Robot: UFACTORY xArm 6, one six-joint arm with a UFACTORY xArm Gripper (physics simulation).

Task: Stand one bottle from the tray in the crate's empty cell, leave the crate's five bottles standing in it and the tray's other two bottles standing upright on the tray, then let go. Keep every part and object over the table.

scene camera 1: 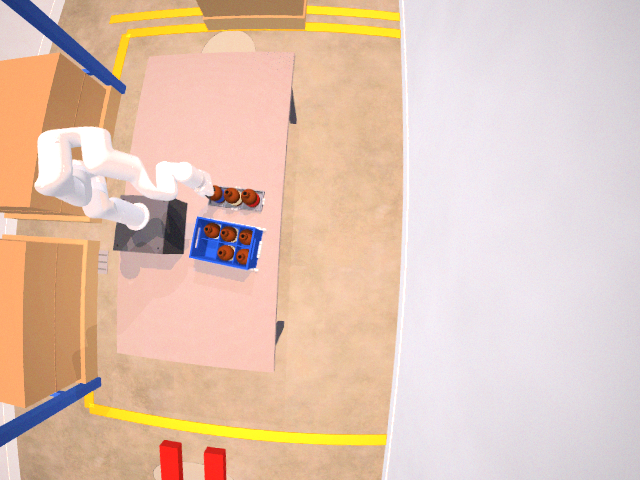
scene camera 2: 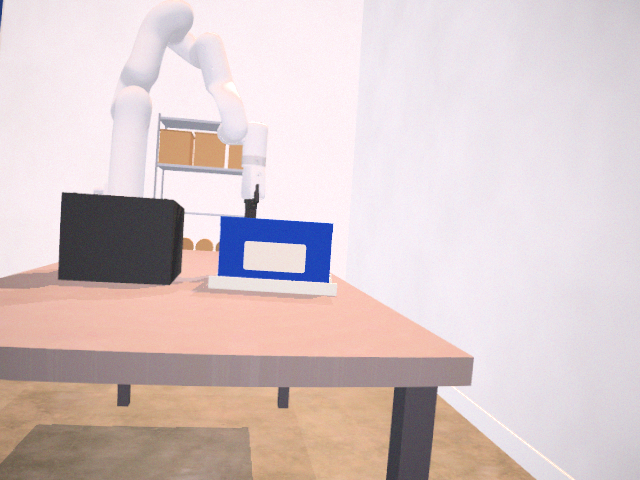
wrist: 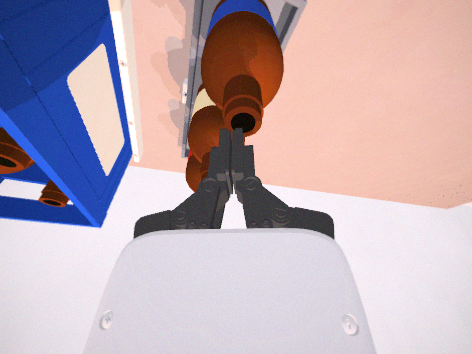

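Where they show: gripper, fingertip midpoint: [scene camera 1: 212, 190] [wrist: 233, 142]; arm's base, link origin: [scene camera 1: 137, 216] [scene camera 2: 125, 201].
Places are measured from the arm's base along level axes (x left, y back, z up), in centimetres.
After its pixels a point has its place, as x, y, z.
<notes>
The tray [wrist: 191, 75] {13.7, -36.0, -17.2} holds three upright brown bottles in a row: blue-labelled [scene camera 1: 216, 193] {17.8, -32.9, -7.9} [wrist: 242, 60] {17.4, -28.4, -7.7}, cream-labelled [scene camera 1: 231, 195] {17.8, -40.8, -6.3} [wrist: 205, 132] {16.6, -36.8, -8.7} and red-labelled [scene camera 1: 249, 196] {18.7, -49.2, -6.3} [wrist: 195, 172] {17.0, -45.3, -9.0}. My gripper [scene camera 2: 250, 210] {18.3, -32.4, -3.7} [wrist: 233, 142] {18.3, -32.4, -3.7} is shut and empty. In the wrist view its fingertips overlap the view of the blue-labelled bottle's mouth; contact cannot be told. The blue crate [scene camera 1: 219, 262] {-12.6, -42.9, -2.4} [scene camera 2: 276, 231] {-13.2, -42.1, -5.1} [wrist: 55, 55] {5.3, -32.9, -7.6} stands beside the tray with five bottles standing in it. Its empty cell [scene camera 1: 207, 250] {-9.6, -29.8, -19.0} is at the corner nearest the black base block, on the side away from the tray.
The black base block [scene camera 1: 142, 222] {-2.0, -4.2, 1.5} [scene camera 2: 116, 237] {-15.7, -4.1, -8.9} stands left of the crate in the first scene view. The pink table's [scene camera 1: 217, 113] {62.7, -17.4, -19.8} [scene camera 2: 258, 325] {-50.7, -41.7, -19.7} long edge runs just beyond the far ends of crate and tray. White strips [scene camera 2: 268, 285] {-14.4, -41.0, -18.2} flank the crate's foot.
</notes>
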